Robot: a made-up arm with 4 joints. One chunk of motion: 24 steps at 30 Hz.
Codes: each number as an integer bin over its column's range. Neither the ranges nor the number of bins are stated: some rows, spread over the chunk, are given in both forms.
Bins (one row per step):
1: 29 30 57 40 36 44
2: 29 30 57 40 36 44
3: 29 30 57 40 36 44
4: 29 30 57 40 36 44
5: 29 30 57 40 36 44
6: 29 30 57 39 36 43
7: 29 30 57 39 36 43
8: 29 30 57 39 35 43
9: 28 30 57 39 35 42
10: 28 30 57 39 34 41
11: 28 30 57 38 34 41
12: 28 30 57 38 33 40
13: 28 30 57 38 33 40
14: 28 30 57 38 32 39
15: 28 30 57 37 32 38
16: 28 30 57 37 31 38
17: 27 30 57 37 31 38
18: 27 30 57 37 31 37
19: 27 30 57 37 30 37
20: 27 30 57 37 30 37
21: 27 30 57 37 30 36
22: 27 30 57 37 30 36
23: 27 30 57 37 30 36
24: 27 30 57 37 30 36
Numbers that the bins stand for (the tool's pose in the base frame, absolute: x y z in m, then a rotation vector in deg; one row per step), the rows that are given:
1: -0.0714 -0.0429 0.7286 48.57 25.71 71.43
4: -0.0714 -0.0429 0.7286 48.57 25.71 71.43
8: -0.0714 -0.0429 0.7286 42.86 20.00 65.71
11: -0.1000 -0.0429 0.7286 37.14 14.29 54.29
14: -0.1000 -0.0429 0.7286 37.14 2.86 42.86
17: -0.1286 -0.0429 0.7286 31.43 -2.86 37.14
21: -0.1286 -0.0429 0.7286 31.43 -8.57 25.71
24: -0.1286 -0.0429 0.7286 31.43 -8.57 25.71
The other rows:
2: -0.0714 -0.0429 0.7286 48.57 25.71 71.43
3: -0.0714 -0.0429 0.7286 48.57 25.71 71.43
5: -0.0714 -0.0429 0.7286 48.57 25.71 71.43
6: -0.0714 -0.0429 0.7286 42.86 25.71 65.71
7: -0.0714 -0.0429 0.7286 42.86 25.71 65.71
9: -0.1000 -0.0429 0.7286 42.86 20.00 60.00
10: -0.1000 -0.0429 0.7286 42.86 14.29 54.29
12: -0.1000 -0.0429 0.7286 37.14 8.57 48.57
13: -0.1000 -0.0429 0.7286 37.14 8.57 48.57
15: -0.1000 -0.0429 0.7286 31.43 2.86 37.14
16: -0.1000 -0.0429 0.7286 31.43 -2.86 37.14
18: -0.1286 -0.0429 0.7286 31.43 -2.86 31.43
19: -0.1286 -0.0429 0.7286 31.43 -8.57 31.43
20: -0.1286 -0.0429 0.7286 31.43 -8.57 31.43
22: -0.1286 -0.0429 0.7286 31.43 -8.57 25.71
23: -0.1286 -0.0429 0.7286 31.43 -8.57 25.71

